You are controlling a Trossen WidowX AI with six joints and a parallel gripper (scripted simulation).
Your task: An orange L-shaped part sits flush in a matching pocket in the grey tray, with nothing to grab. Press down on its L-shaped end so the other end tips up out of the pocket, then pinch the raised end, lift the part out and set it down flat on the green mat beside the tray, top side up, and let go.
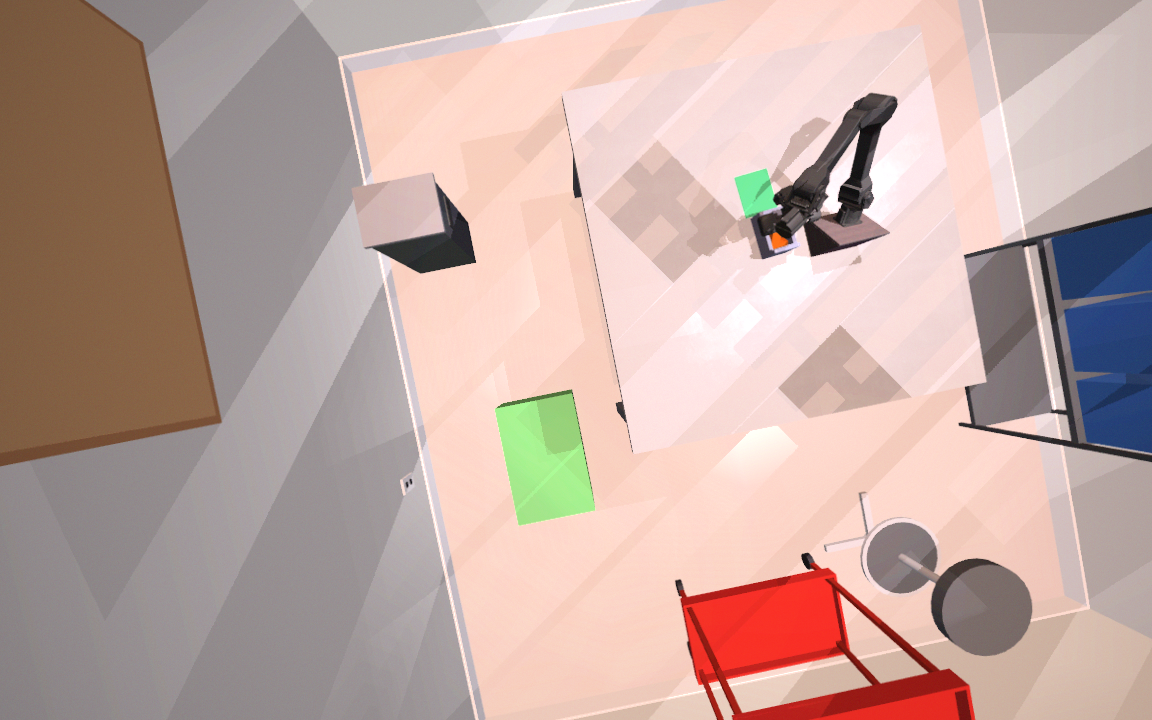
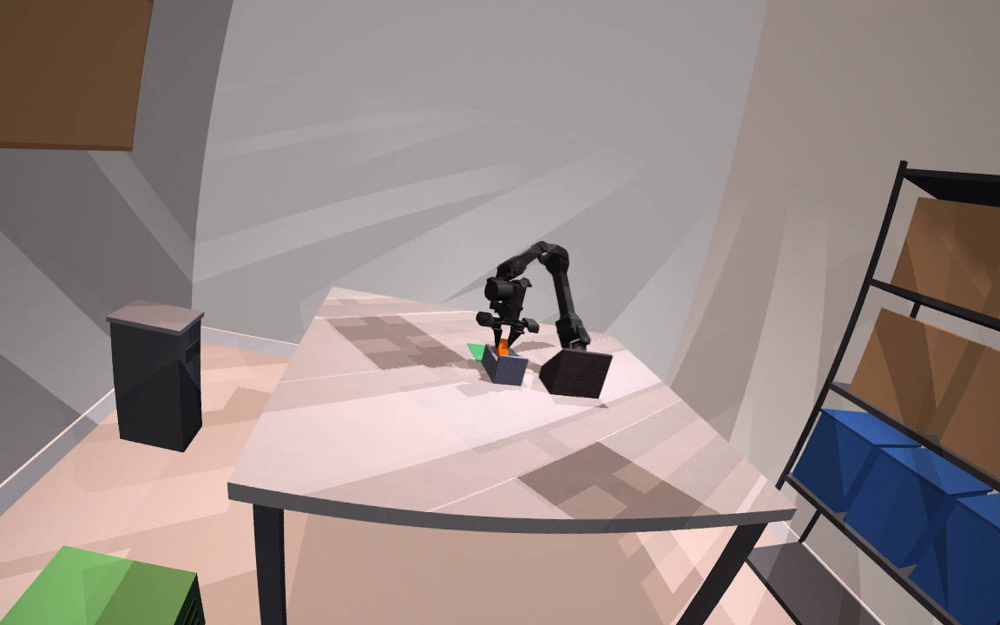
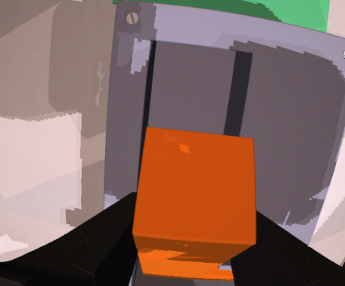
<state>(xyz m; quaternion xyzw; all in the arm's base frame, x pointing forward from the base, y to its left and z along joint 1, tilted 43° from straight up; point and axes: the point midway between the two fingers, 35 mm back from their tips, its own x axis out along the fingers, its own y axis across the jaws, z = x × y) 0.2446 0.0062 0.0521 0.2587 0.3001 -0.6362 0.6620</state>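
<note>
My gripper tip is now 150 mm to the left of the green mat and 90 mm above it. Also, from my gripper tip: orange L-shaped part (20 mm behind, 30 mm to the left, 30 mm below); tray (10 mm behind, 10 mm to the left, 90 mm below).
</note>
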